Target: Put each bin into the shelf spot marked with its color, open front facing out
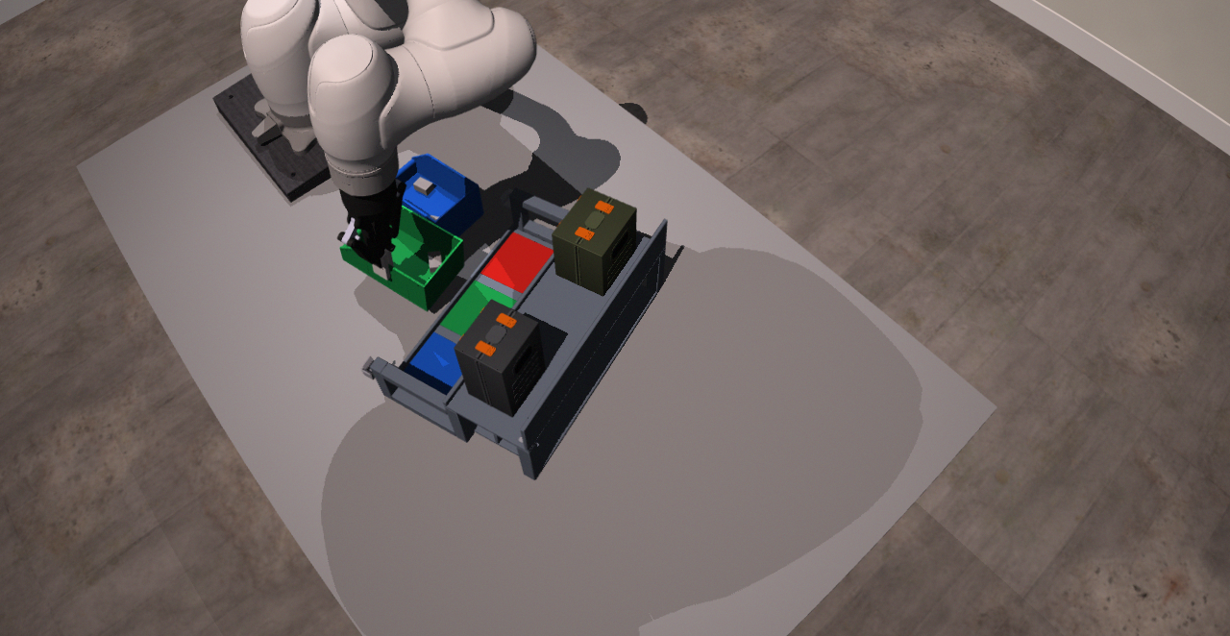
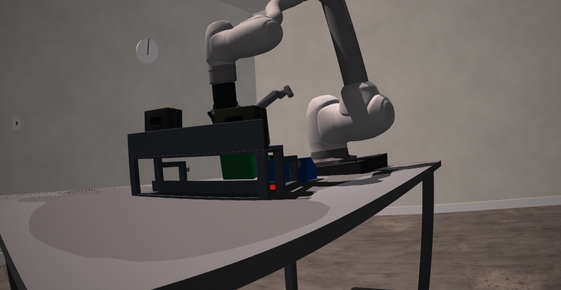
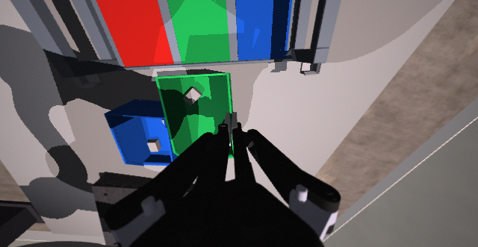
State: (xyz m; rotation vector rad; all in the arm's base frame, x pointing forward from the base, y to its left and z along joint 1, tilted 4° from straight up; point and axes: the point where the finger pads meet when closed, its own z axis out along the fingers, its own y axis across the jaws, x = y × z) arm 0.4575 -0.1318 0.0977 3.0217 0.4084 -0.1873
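My gripper is now 4 cm to the right of the green bin, 4 cm above it and 2 cm past it. Also, from my hand: olive case (23 cm to the left, 23 cm ahead, 4 cm above); then black case (28 cm ahead, 5 cm above); then blue bin (15 cm to the left, 12 cm behind, 7 cm below).
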